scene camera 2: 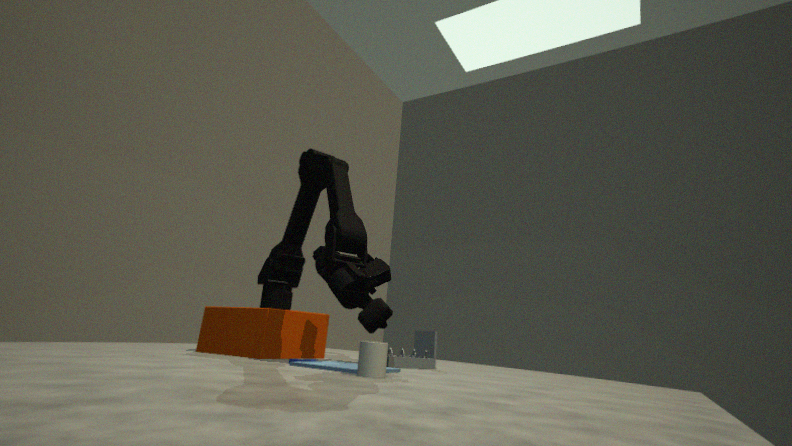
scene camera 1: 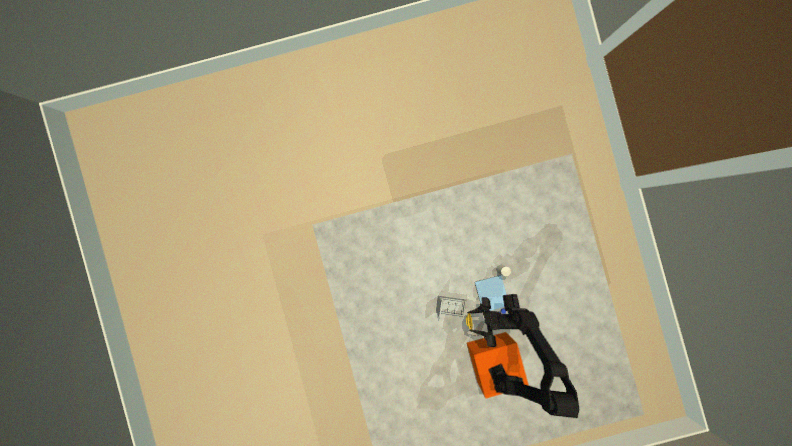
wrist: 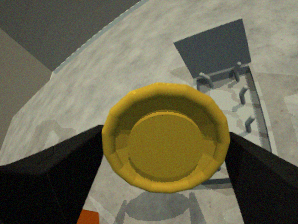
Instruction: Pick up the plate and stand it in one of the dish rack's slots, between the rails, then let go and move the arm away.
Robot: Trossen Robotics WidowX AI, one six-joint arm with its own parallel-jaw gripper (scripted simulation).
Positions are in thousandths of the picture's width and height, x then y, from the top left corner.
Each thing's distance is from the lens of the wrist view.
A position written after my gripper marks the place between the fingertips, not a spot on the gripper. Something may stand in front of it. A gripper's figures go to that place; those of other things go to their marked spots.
my gripper (wrist: 555, 609): 0.10 m
yellow plate (wrist: 555, 614): 0.09 m
grey dish rack (wrist: 733, 261): 0.21 m
The marked spots on the yellow plate and the grey dish rack are 0.14 m apart.
